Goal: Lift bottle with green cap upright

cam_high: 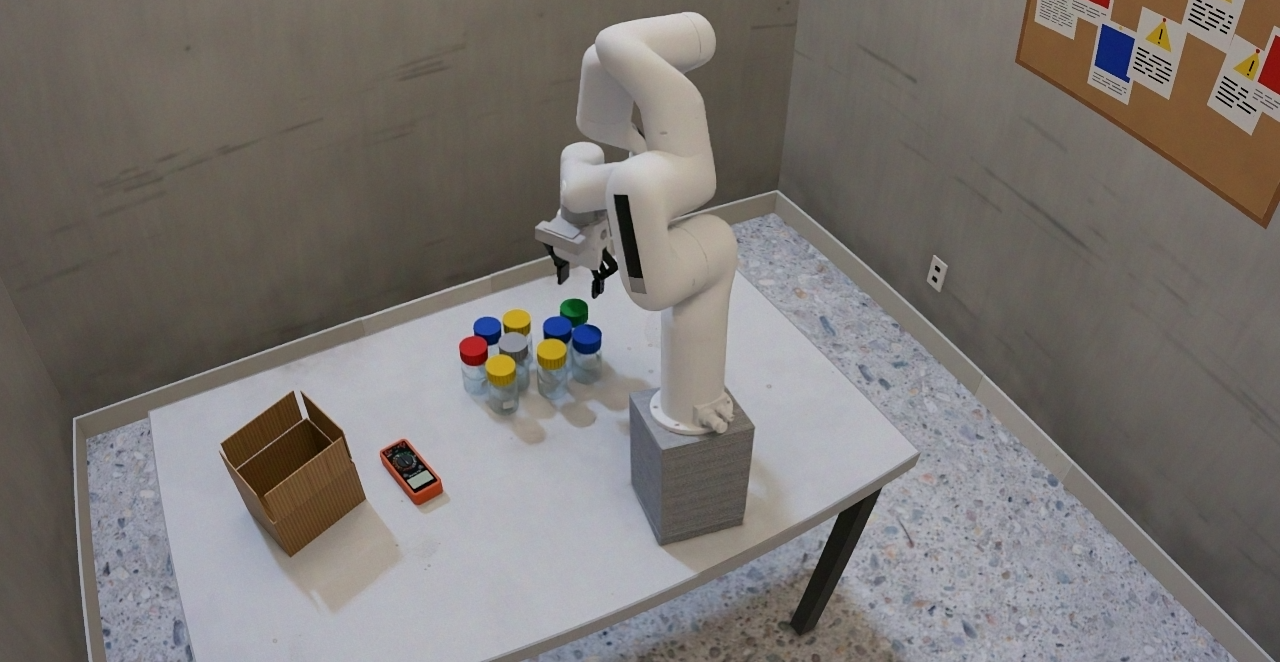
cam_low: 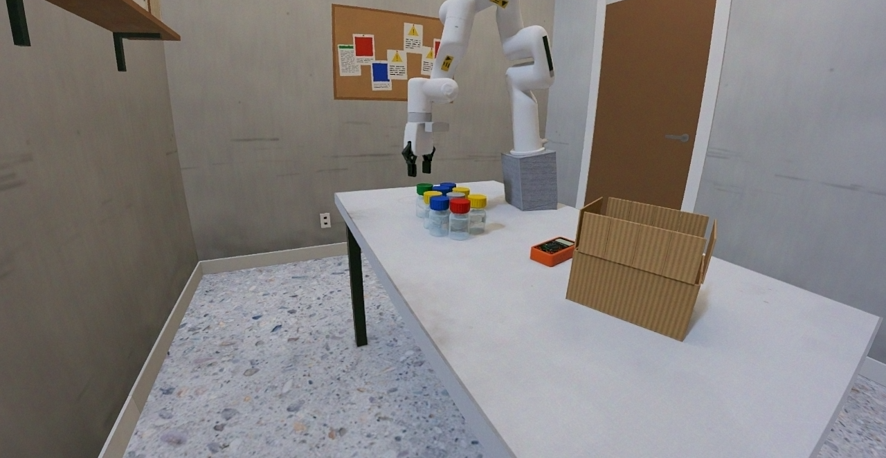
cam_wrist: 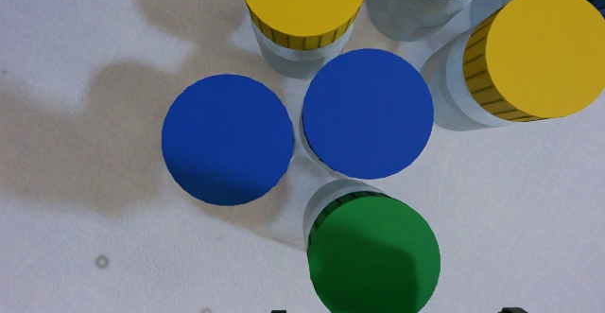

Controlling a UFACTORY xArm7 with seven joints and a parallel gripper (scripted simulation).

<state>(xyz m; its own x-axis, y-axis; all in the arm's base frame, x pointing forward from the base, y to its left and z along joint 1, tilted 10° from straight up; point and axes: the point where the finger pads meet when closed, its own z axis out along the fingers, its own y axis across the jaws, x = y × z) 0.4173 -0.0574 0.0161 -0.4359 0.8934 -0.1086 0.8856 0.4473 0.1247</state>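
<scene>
Right now my hand is 1 cm past the green-capped bottle, 2 cm to the right of it and 10 cm above it. The rest, counted from my hand: grey-capped bottle (4 cm behind, 17 cm to the left, 10 cm below); then orange multimeter (15 cm behind, 45 cm to the left, 13 cm below); then red-capped bottle (1 cm behind, 24 cm to the left, 10 cm below).
</scene>
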